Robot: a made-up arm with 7 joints. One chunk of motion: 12 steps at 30 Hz.
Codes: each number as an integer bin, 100 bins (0 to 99) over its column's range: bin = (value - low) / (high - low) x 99, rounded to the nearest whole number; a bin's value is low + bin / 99 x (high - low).
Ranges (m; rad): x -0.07..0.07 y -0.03..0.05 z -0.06..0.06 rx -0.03..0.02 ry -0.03..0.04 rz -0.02..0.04
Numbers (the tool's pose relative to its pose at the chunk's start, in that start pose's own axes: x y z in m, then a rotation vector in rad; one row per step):
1: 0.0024 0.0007 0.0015 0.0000 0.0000 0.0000
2: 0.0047 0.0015 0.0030 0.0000 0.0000 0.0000
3: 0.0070 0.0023 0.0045 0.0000 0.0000 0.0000
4: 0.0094 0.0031 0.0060 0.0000 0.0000 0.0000
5: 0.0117 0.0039 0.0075 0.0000 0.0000 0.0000
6: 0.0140 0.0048 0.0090 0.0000 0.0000 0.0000
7: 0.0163 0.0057 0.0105 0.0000 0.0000 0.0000
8: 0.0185 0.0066 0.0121 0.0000 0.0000 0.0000
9: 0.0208 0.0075 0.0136 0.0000 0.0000 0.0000
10: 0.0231 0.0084 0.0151 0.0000 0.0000 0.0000
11: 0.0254 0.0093 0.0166 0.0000 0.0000 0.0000
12: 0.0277 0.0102 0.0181 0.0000 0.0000 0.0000
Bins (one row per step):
1: 51 38 51 59 42 33
2: 53 39 52 59 42 33
3: 54 40 53 59 42 33
4: 56 41 54 59 42 33
5: 58 42 56 59 42 33
6: 59 43 57 59 42 33
7: 61 44 58 59 42 33
8: 63 45 59 59 42 33
9: 64 46 61 59 42 33
10: 66 48 62 59 42 33
11: 67 49 63 59 42 33
12: 69 50 64 59 42 33

